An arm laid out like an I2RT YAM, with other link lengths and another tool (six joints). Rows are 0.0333 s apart.
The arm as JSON. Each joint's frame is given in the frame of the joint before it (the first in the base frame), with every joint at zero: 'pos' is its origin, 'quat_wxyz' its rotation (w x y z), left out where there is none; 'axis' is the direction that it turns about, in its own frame. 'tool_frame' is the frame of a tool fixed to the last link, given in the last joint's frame.
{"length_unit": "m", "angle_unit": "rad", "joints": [
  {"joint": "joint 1", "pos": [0.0, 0.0, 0.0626], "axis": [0.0, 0.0, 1.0]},
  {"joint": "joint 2", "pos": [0.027, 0.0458, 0.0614], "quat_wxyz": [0.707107, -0.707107, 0.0, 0.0], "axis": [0.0, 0.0, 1.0]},
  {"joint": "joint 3", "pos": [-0.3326, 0.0, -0.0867], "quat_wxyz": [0.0, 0.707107, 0.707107, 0.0], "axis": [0.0, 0.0, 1.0]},
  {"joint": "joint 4", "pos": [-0.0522, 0.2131, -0.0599], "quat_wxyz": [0.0, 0.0, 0.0, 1.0], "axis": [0.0, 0.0, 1.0]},
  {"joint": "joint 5", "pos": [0.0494, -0.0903, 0.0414], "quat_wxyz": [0.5, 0.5, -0.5, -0.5], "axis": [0.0, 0.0, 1.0]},
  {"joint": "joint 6", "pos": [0.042, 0.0, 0.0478], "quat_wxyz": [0.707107, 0.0, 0.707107, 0.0], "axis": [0.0, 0.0, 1.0]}
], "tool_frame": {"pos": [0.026, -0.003, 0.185], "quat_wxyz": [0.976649, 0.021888, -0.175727, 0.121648]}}
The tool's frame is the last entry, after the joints.
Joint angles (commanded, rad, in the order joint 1, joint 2, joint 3, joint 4, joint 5, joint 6), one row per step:
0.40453 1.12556 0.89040 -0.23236 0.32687 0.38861
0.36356 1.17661 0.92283 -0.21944 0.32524 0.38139
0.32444 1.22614 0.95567 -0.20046 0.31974 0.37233
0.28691 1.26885 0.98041 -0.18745 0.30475 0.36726
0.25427 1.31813 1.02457 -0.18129 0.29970 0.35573
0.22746 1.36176 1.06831 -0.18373 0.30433 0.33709
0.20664 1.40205 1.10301 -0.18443 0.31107 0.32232
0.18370 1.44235 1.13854 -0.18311 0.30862 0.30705
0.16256 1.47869 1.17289 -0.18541 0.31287 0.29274
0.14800 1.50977 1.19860 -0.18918 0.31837 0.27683
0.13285 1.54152 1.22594 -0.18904 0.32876 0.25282
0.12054 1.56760 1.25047 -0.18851 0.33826 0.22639
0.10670 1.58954 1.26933 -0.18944 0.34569 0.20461
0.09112 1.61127 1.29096 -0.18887 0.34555 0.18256
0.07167 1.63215 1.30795 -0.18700 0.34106 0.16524
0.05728 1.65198 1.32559 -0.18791 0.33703 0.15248
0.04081 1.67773 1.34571 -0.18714 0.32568 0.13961
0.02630 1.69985 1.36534 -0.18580 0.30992 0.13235
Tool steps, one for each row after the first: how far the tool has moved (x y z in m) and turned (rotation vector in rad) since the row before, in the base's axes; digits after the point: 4 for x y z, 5 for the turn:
0.0159 -0.0104 0.0012 -0.00797 0.00542 -0.03642
0.0163 -0.0097 0.0028 -0.00505 -0.00119 -0.03031
0.0134 -0.0089 -0.0013 0.00046 0.00698 -0.02199
0.0161 -0.0090 0.0035 -0.00784 0.00031 -0.02311
0.0139 -0.0097 0.0029 -0.01930 0.00337 -0.02277
0.0121 -0.0084 -0.0002 -0.01755 0.00715 -0.02029
0.0126 -0.0078 -0.0001 -0.01307 0.00568 -0.01399
0.0110 -0.0092 -0.0002 -0.01531 0.00612 -0.01849
0.0087 -0.0068 -0.0028 -0.01791 0.01145 -0.01220
0.0092 -0.0082 -0.0013 -0.02637 0.00829 -0.01329
0.0078 -0.0068 -0.0002 -0.02746 0.00625 -0.00854
0.0059 -0.0077 -0.0016 -0.02269 0.00880 -0.01036
0.0066 -0.0071 -0.0002 -0.01865 0.00518 -0.00534
0.0058 -0.0087 -0.0020 -0.01264 0.00684 -0.00757
0.0055 -0.0064 -0.0020 -0.00896 0.00678 -0.00497
0.0073 -0.0060 -0.0039 -0.00541 0.00879 -0.00059
0.0069 -0.0044 -0.0023 0.00173 0.00348 0.00259

